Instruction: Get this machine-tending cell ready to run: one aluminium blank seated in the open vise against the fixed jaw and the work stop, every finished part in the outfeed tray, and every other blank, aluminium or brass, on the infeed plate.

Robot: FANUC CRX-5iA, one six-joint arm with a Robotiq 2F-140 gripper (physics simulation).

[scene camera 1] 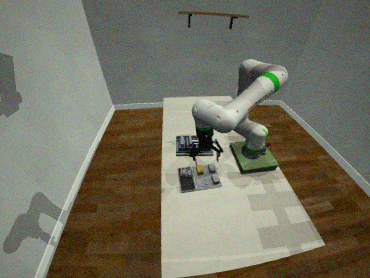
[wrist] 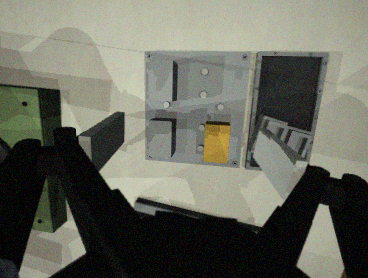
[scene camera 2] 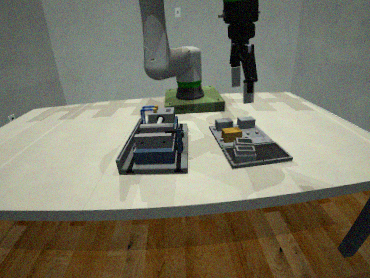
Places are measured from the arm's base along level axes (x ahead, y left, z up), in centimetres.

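Pixels of known places: gripper, fingertip midpoint: (scene camera 1: 206, 162) (wrist: 190, 135) (scene camera 2: 241, 93); arm's base, link origin: (scene camera 1: 250, 152) (scene camera 2: 190, 95).
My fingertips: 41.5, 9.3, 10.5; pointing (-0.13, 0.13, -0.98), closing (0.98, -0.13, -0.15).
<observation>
For each thing: its top centre in the pictures, then the offset to it from my fingertips, as dx, dy, dz.
- grey infeed plate, top centre: (wrist: 193, 110) (scene camera 2: 239, 132) (scene camera 1: 206, 175) -1.5, +1.0, -15.2
- brass blank, top centre: (wrist: 216, 144) (scene camera 2: 231, 130) (scene camera 1: 199, 168) +2.5, -3.8, -11.6
- blue-grey vise, top centre: (scene camera 2: 156, 119) (scene camera 1: 194, 138) +0.2, -28.4, -6.1
My gripper (scene camera 1: 206, 156) (scene camera 2: 242, 89) (wrist: 190, 135) is open and empty, high above the infeed plate and tray. The grey infeed plate (scene camera 1: 200, 186) (scene camera 2: 262, 136) (wrist: 235, 80) holds two grey aluminium blanks, one (scene camera 2: 246, 122) (wrist: 161, 80) and another (scene camera 2: 223, 124) (wrist: 161, 137), and a brass blank (scene camera 1: 200, 169) (scene camera 2: 231, 134) (wrist: 217, 143). The dark outfeed tray (scene camera 1: 187, 183) (scene camera 2: 270, 152) (wrist: 290, 90) holds two pocketed finished parts, one (scene camera 2: 244, 153) in front of the other (scene camera 2: 244, 142); the right finger partly covers them in the wrist view. The blue-grey vise (scene camera 1: 186, 145) (scene camera 2: 155, 155) stands beside the plate; its jaw gap is hidden.
The arm's green base (scene camera 1: 255, 160) (scene camera 2: 212, 102) (wrist: 20, 115) stands behind the vise and plate in the second scene view. Blue hoses (scene camera 2: 143, 113) rise at the vise's rear end. Small pins (wrist: 204, 71) stand up from the infeed plate.
</observation>
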